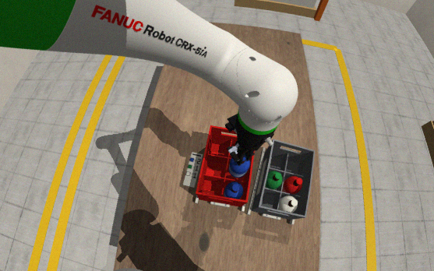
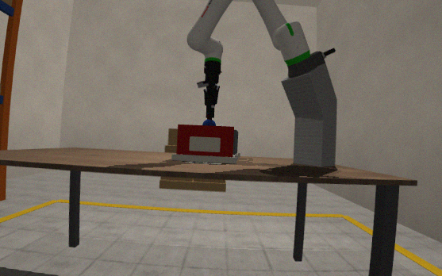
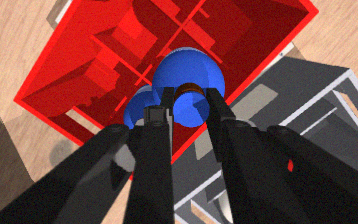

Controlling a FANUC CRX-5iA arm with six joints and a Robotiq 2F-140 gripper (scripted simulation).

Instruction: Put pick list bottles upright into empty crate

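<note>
Right now my hand is 8 cm above the blue-label bottle. The rest, counted from my hand: grey crate: 19 cm to the right, 18 cm below, 2 cm ahead; red crate: 18 cm below, 4 cm to the left, 1 cm behind; green-label bottle: 17 cm below, 15 cm to the right, 1 cm ahead.
</note>
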